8 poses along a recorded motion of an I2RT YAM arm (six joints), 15 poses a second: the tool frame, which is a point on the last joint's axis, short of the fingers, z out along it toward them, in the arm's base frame.
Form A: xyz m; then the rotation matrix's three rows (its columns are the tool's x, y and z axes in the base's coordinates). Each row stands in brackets.
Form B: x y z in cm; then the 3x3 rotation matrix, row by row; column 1 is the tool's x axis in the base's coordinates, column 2 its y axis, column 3 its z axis. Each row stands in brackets. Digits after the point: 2 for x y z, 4 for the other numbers.
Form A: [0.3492, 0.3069, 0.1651], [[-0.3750, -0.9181, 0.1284], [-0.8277, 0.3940, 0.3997], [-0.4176, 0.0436, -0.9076]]
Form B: [34.92, 30.69, 16.51], [[-0.3750, -0.9181, 0.1284], [-0.8277, 0.3940, 0.3997], [-0.4176, 0.0436, -0.9076]]
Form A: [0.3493, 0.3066, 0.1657], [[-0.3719, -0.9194, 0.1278], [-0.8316, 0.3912, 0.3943], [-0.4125, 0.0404, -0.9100]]
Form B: [34.93, 30.66, 16.57], [[-0.3719, -0.9194, 0.1278], [-0.8316, 0.3912, 0.3943], [-0.4125, 0.0404, -0.9100]]
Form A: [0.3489, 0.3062, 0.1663], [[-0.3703, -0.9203, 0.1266], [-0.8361, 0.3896, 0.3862], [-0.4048, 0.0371, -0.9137]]
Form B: [34.89, 30.62, 16.63], [[-0.3703, -0.9203, 0.1266], [-0.8361, 0.3896, 0.3862], [-0.4048, 0.0371, -0.9137]]
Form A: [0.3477, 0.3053, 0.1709], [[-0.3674, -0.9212, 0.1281], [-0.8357, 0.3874, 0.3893], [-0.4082, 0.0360, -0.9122]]
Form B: [34.77, 30.53, 17.09], [[-0.3674, -0.9212, 0.1281], [-0.8357, 0.3874, 0.3893], [-0.4082, 0.0360, -0.9122]]
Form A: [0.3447, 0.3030, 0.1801], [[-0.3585, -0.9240, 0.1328], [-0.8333, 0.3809, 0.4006], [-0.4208, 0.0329, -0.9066]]
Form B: [34.47, 30.30, 18.01], [[-0.3585, -0.9240, 0.1328], [-0.8333, 0.3809, 0.4006], [-0.4208, 0.0329, -0.9066]]
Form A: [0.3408, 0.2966, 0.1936], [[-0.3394, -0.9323, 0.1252], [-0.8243, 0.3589, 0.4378], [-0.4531, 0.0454, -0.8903]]
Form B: [34.08, 29.66, 19.36], [[-0.3394, -0.9323, 0.1252], [-0.8243, 0.3589, 0.4378], [-0.4531, 0.0454, -0.8903]]
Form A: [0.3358, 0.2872, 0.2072], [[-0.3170, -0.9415, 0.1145], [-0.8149, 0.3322, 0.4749], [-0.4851, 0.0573, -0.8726]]
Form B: [33.58, 28.72, 20.72], [[-0.3170, -0.9415, 0.1145], [-0.8149, 0.3322, 0.4749], [-0.4851, 0.0573, -0.8726]]
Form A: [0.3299, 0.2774, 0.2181], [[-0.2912, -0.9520, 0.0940], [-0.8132, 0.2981, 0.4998], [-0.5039, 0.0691, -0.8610]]
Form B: [32.99, 27.74, 21.81], [[-0.2912, -0.9520, 0.0940], [-0.8132, 0.2981, 0.4998], [-0.5039, 0.0691, -0.8610]]
